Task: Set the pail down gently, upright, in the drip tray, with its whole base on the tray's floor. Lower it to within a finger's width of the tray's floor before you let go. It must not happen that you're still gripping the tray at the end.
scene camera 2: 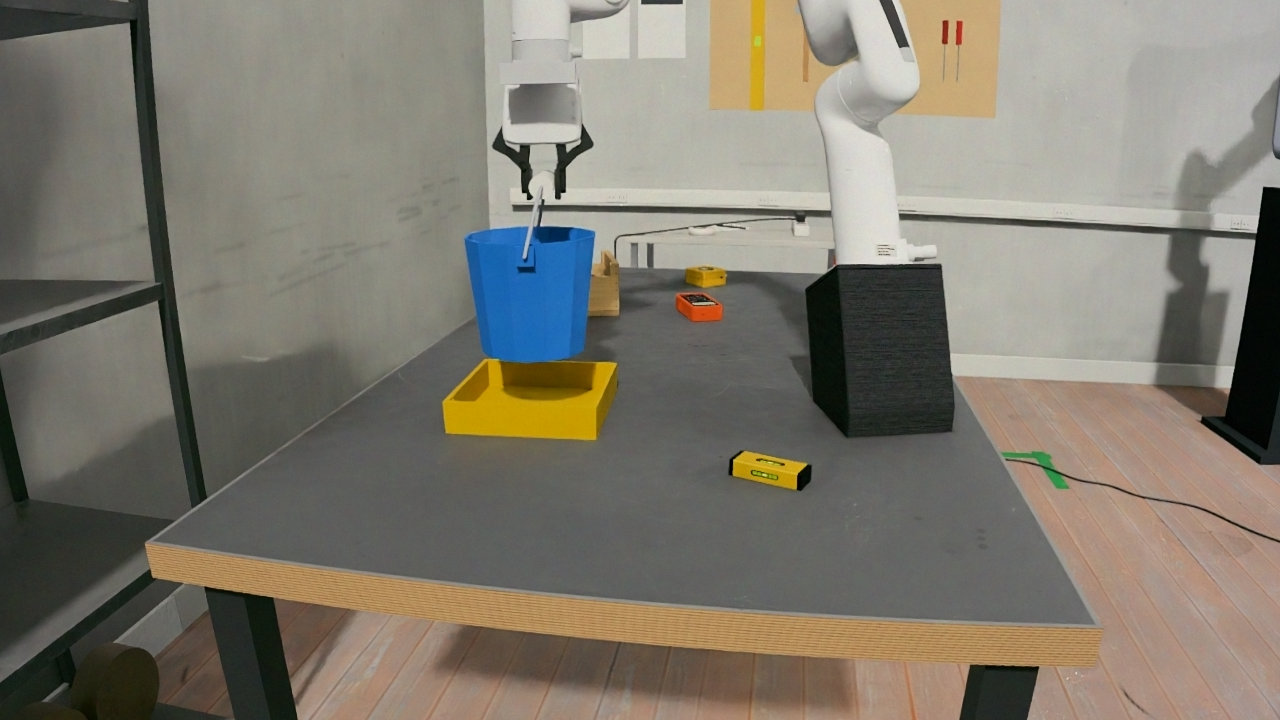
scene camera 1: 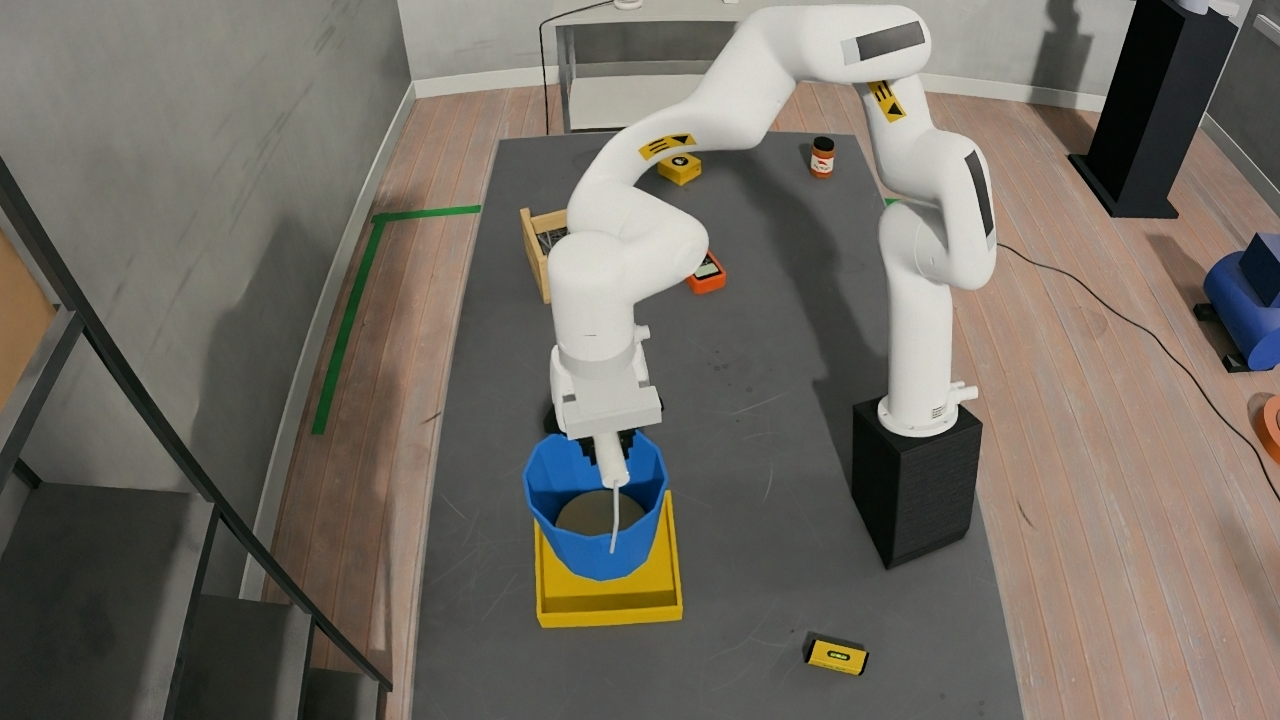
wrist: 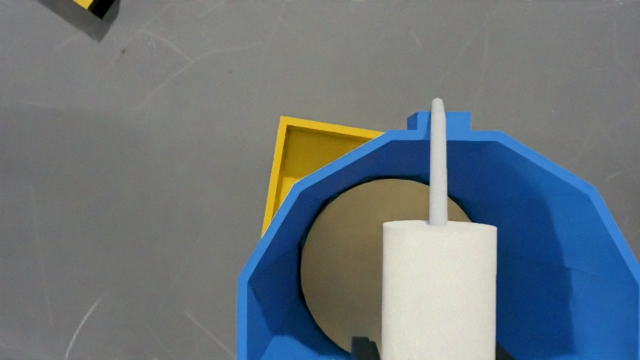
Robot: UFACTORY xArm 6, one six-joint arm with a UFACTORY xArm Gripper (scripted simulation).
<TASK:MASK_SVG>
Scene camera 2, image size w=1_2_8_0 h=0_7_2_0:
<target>my gripper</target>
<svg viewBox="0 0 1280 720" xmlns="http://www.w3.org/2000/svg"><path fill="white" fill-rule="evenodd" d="M577 68L576 84L504 85L503 124L492 144L492 148L509 157L521 169L521 193L526 194L527 201L531 201L534 198L529 191L529 183L533 179L533 169L529 163L531 145L556 144L558 160L554 170L556 200L561 200L561 193L566 193L566 167L578 155L594 146L590 135L582 123L581 91L579 92L580 82ZM505 141L509 144L519 145L519 154L515 149L506 145ZM581 139L581 143L573 147L567 153L566 144L575 143Z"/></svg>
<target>yellow drip tray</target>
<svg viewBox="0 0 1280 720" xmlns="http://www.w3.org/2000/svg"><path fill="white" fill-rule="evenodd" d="M443 401L446 433L596 440L617 392L617 363L575 361L520 363L485 359Z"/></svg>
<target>blue pail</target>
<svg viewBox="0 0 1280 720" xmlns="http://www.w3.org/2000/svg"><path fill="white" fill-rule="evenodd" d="M550 170L540 171L529 183L529 191L536 198L529 226L489 229L469 233L464 238L482 350L487 356L497 360L520 363L549 362L570 358L584 351L595 231L574 227L540 226L545 198L549 197L555 189L554 172Z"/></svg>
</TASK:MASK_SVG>
